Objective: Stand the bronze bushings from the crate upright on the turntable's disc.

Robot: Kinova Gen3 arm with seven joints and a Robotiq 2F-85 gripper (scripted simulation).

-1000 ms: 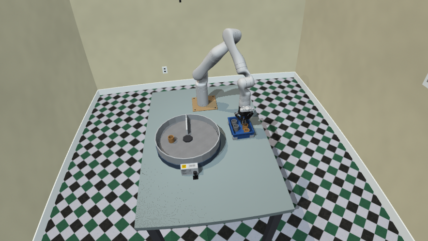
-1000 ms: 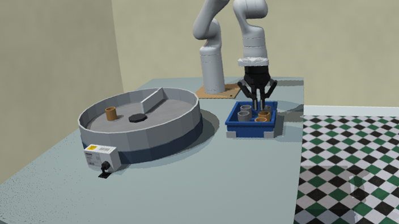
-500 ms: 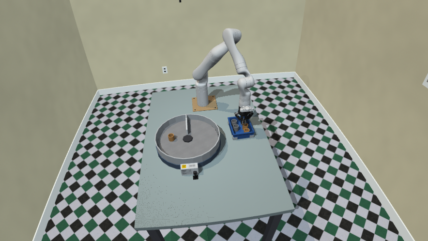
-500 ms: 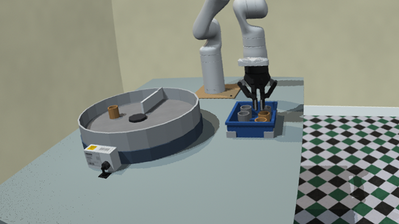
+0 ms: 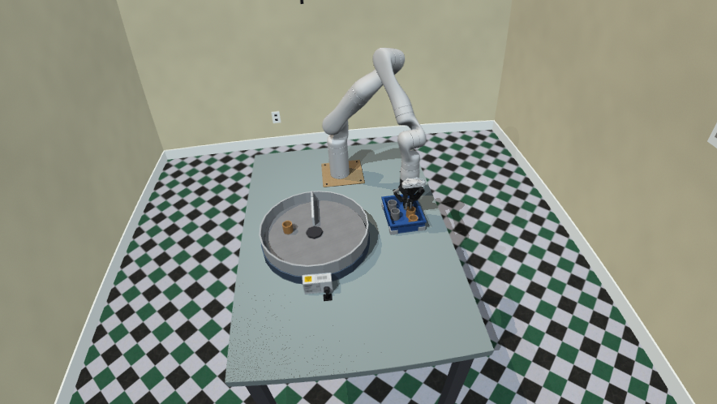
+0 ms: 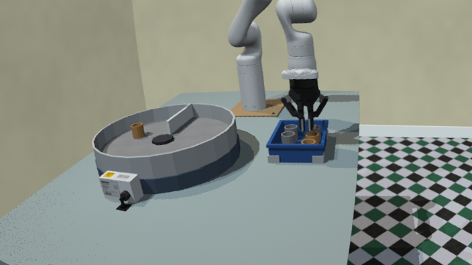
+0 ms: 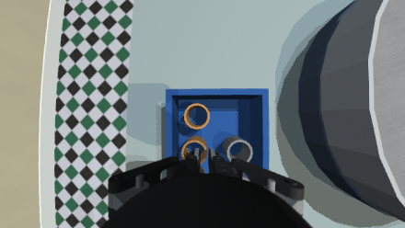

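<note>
Now: the blue crate 2 cm to the right of my hand and 5 cm below it. Also, from my hand: turntable disc 13 cm ahead, 38 cm to the right, 2 cm below.
</note>
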